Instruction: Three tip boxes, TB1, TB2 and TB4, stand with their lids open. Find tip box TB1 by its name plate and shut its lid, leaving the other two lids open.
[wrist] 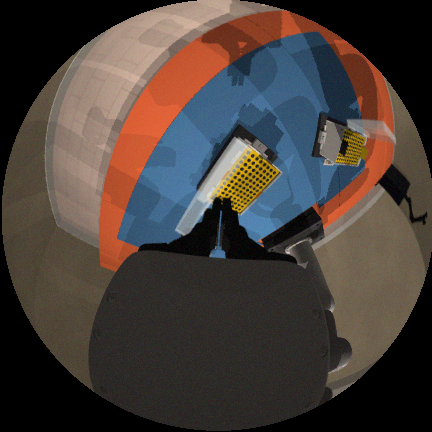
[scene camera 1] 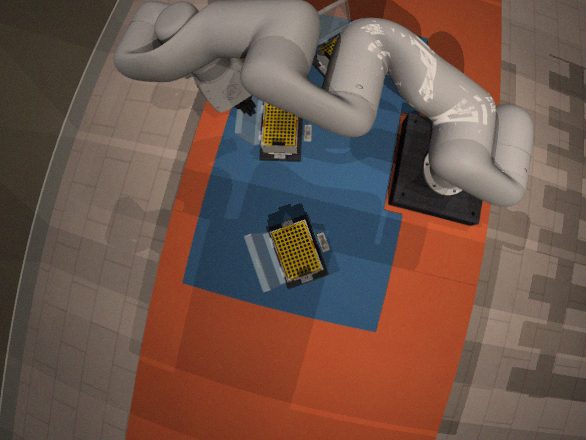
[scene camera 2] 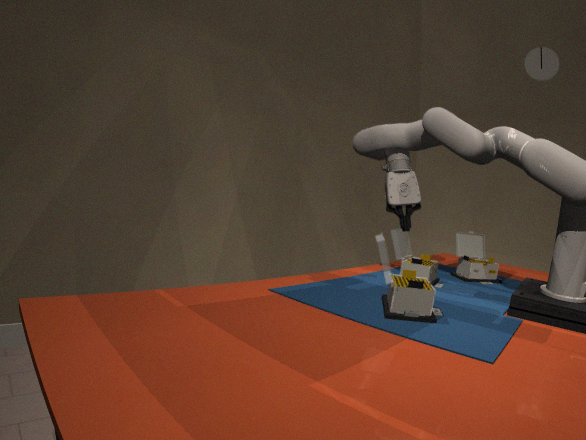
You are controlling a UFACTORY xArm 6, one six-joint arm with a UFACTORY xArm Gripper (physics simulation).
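Pixels of known places: gripper, fingertip midpoint: (wrist: 220,209) (scene camera 1: 251,110) (scene camera 2: 406,230); arm's base, link origin: (wrist: 297,244) (scene camera 2: 563,295).
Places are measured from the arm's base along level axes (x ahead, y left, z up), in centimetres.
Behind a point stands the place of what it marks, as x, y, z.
Tip box TB1 (scene camera 1: 280,125) {42.2, -1.2, 0.6} (scene camera 2: 419,270) (wrist: 250,175) {42.8, -3.6, 0.5}, the middle one, has a yellow rack of tips. Its clear lid (scene camera 1: 248,129) {48.7, 2.7, 4.1} (scene camera 2: 401,244) {49.7, -1.5, 4.7} (wrist: 190,216) {50.0, 2.5, 9.2} stands open on the side away from the robot base. My gripper (scene camera 1: 248,108) {48.0, -0.1, 9.0} (scene camera 2: 406,228) {48.0, -0.1, 9.0} (wrist: 220,209) {48.0, -0.1, 9.0} is shut and empty, just above and close to the upper part of that lid; I cannot tell whether they touch. TB4 (scene camera 1: 298,250) (scene camera 2: 412,300) has its lid (scene camera 1: 265,261) {37.3, 31.1, 4.3} (scene camera 2: 384,257) {34.1, 36.1, 6.2} open. TB2 (scene camera 2: 477,270) {29.8, -22.1, -1.5} (wrist: 332,140) {35.2, -22.7, -1.3} has its lid (scene camera 2: 470,245) {36.5, -32.1, 5.2} (wrist: 372,129) {35.1, -33.0, 3.9} open; the arm partly hides it in scene camera 1.
The boxes stand on a blue mat (scene camera 1: 350,300) {16.1, 36.0, -5.1} (scene camera 2: 475,345) {12.6, 37.1, -5.1} (wrist: 200,115) {54.6, -5.0, -5.1} on the orange table (scene camera 1: 250,375) {35.5, 60.7, -5.4} (scene camera 2: 200,375) {32.5, 76.4, -5.4}. The black robot base (scene camera 1: 407,165) {10.0, 1.4, 0.1} (scene camera 2: 530,300) {7.2, 10.9, -0.8} stands beside the mat. Small name plates lie beside the boxes, too small to read now.
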